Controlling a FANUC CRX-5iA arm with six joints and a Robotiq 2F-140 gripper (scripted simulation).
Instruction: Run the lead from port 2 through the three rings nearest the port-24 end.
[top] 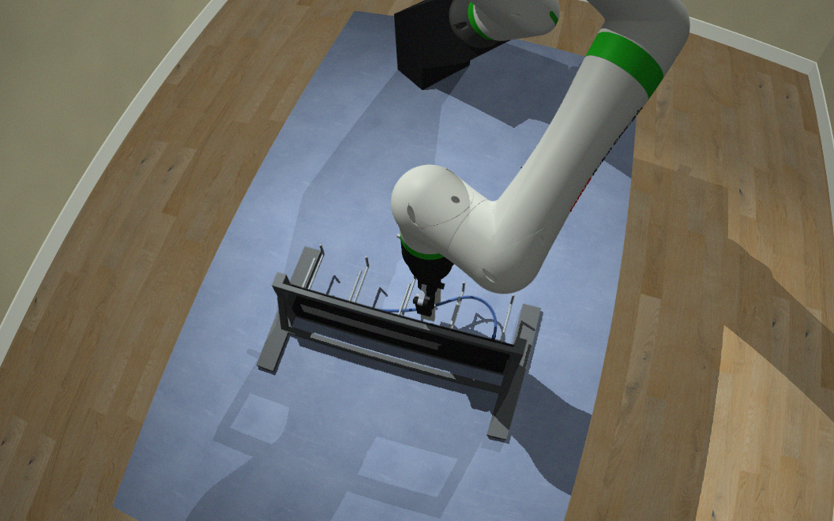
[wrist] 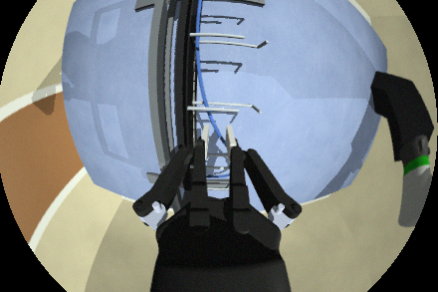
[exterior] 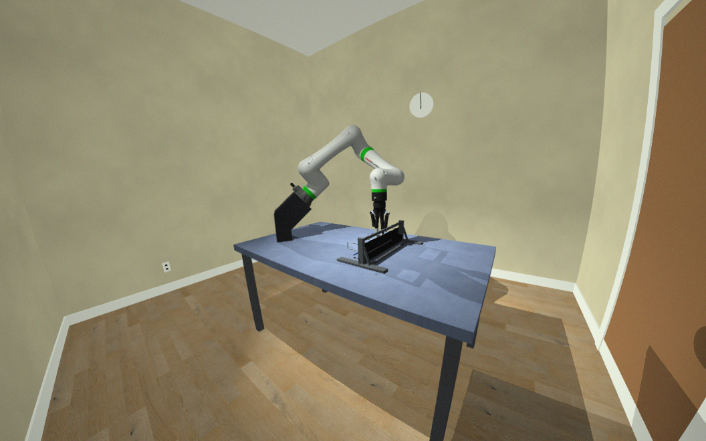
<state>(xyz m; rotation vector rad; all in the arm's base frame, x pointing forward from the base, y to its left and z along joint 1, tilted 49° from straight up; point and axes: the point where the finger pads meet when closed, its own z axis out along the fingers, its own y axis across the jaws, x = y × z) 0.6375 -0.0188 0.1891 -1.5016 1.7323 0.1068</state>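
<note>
The rack lies 6 cm ahead of my hand, 5 cm to the right of it and 2 cm below it.
</note>
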